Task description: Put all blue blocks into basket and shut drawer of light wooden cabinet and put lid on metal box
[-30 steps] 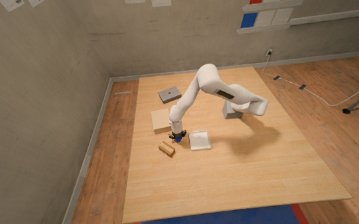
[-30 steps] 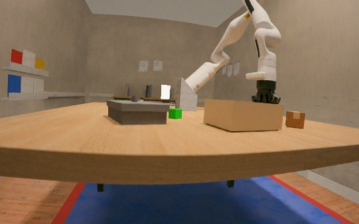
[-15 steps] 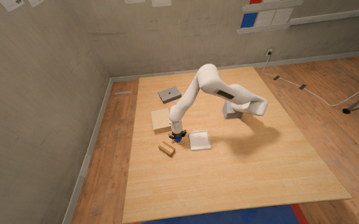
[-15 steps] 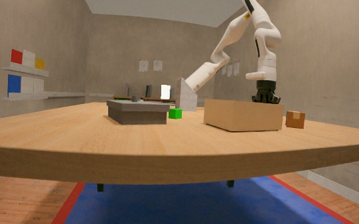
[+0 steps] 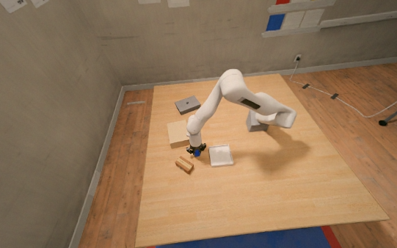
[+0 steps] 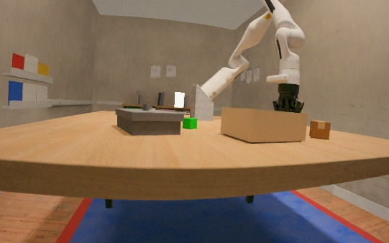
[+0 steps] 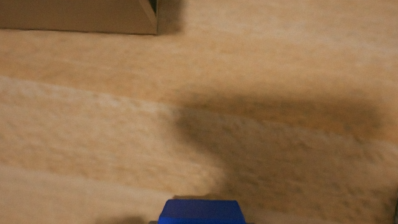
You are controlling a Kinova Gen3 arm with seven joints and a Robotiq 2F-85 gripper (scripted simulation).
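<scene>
Right now my hand is 15 cm past the white basket, 5 cm to the right of it and 2 cm above it. Round my hand: brown cardboard box (10 cm ahead, 7 cm to the left); red block (8 cm ahead, 9 cm to the left, 1 cm below); drawer (8 cm ahead, 18 cm to the right).
</scene>
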